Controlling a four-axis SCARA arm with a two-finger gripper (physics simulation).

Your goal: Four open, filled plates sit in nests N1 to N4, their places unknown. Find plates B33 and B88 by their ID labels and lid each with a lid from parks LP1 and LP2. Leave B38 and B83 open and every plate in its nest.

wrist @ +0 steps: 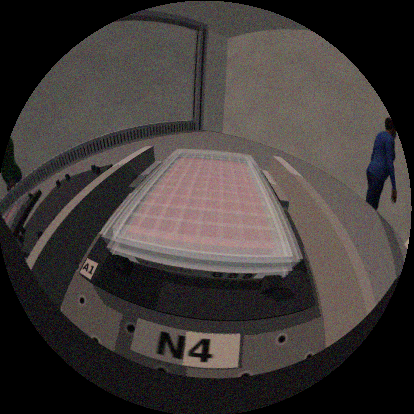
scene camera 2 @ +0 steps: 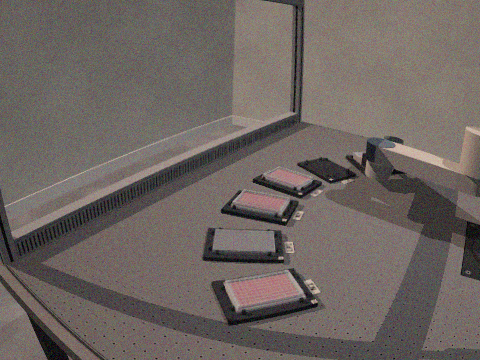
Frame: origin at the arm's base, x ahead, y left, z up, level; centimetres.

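Seen in the pictures: gripper, fingertip midpoint: (wrist: pixel 211 157).
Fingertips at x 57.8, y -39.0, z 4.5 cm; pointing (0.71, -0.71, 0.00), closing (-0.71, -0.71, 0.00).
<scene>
A point is followed by its place in that frame.
My gripper (wrist: pixel 211 157) @(x 57.8, y -39.0, z 4.5 cm) is shut on a clear lid, its fingers along both sides. The lid lies over the pink-filled plate (wrist: pixel 200 205) @(x 53.6, y -34.7, z 4.1 cm) in nest N4, their rims nearly lined up; whether it is fully seated I cannot tell. The plate's ID marks under the near rim are not readable. In the scene view the arm hides the gripper and most of that nest. Three pink-filled plates (scene camera 2: pixel 265 289) @(x 51.3, y 42.5, z 3.8 cm) (scene camera 2: pixel 262 202) @(x 70.0, y 12.8, z 3.6 cm) (scene camera 2: pixel 288 177) @(x 72.0, y -4.7, z 3.8 cm) sit in dark nests. A clear lid (scene camera 2: pixel 243 241) @(x 64.2, y 29.9, z 3.1 cm) lies on a park between the two nearer ones. Another dark park (scene camera 2: pixel 327 169) @(x 66.6, y -21.6, z 2.3 cm) is empty.
The arm (scene camera 2: pixel 425 157) @(x 32.1, y -1.3, z 20.6 cm) reaches in from the right. A slotted grille (scene camera 2: pixel 165 181) @(x 100.5, y 15.0, z 1.9 cm) runs along the window side. A dark plate-like fixture (scene camera 2: pixel 471 252) @(x 12.7, y 3.1, z 1.3 cm) shows at the right edge. A person in blue (wrist: pixel 382 162) stands beyond the table. The N4 label (wrist: pixel 186 346) lies before its nest.
</scene>
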